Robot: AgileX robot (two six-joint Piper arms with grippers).
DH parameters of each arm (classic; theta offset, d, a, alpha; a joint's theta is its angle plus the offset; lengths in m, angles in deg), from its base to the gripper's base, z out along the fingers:
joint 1: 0 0.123 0 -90
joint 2: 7.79 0 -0.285 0
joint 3: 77.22 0 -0.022 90
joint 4: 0 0.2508 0 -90
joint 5: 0 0 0.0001 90
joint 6: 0 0.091 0 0
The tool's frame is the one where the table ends.
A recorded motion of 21 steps. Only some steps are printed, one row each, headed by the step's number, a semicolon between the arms.
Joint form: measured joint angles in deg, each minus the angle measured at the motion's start. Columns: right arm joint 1, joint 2, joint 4, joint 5, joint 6, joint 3; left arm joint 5, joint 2, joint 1, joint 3, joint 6, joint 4.
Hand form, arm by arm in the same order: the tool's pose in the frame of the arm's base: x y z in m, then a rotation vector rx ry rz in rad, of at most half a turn. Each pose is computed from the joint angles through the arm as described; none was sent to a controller.
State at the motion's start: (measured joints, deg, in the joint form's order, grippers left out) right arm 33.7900 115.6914 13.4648 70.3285 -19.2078 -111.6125; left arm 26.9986 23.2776 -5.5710 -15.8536 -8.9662 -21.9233
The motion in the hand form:
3: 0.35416 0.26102 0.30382 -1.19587 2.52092 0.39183; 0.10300 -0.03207 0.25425 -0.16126 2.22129 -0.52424
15: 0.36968 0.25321 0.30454 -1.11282 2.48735 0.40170; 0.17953 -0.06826 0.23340 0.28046 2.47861 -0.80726
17: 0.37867 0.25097 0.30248 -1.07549 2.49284 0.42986; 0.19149 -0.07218 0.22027 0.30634 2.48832 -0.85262
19: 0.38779 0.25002 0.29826 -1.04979 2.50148 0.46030; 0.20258 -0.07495 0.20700 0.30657 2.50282 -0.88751
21: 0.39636 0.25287 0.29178 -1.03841 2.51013 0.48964; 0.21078 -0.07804 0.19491 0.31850 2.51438 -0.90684
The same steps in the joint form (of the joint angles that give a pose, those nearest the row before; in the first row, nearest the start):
3: 0.00 0.00 0.00 0.00 0.00 0.00; 6.48 9.17 -0.01 -6.39 9.95 -3.90
15: -2.01 0.74 0.72 -3.38 0.00 -0.84; 15.89 40.74 0.00 -15.38 51.59 -32.63
17: -3.08 2.14 2.07 -3.49 0.21 -2.52; 15.51 45.91 0.00 -15.38 58.53 -37.94
19: -4.03 3.97 3.54 -3.20 0.18 -4.50; 14.98 50.79 0.00 -15.54 63.85 -42.42
21: -4.48 6.38 4.84 -2.62 0.18 -7.07; 14.34 54.83 -0.39 -15.67 68.49 -45.91

